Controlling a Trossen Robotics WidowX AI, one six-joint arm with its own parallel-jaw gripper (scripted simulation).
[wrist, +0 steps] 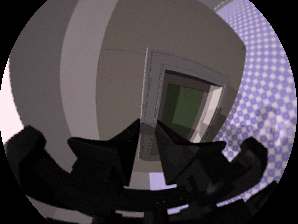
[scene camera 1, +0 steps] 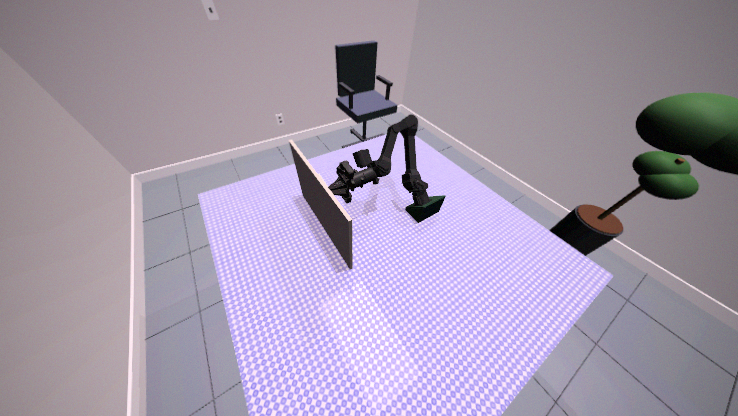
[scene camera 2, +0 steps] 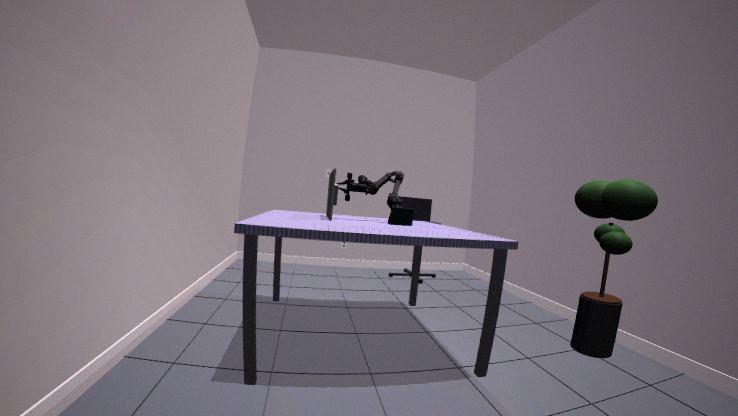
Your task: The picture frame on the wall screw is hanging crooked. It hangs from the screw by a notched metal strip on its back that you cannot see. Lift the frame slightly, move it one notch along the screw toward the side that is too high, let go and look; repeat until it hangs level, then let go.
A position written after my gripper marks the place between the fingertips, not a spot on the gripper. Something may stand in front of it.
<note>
In view: my gripper (scene camera 1: 326,191), a picture frame (wrist: 187,95) and a wall panel (wrist: 121,66).
My gripper is seen too in the wrist view (wrist: 147,122).
</note>
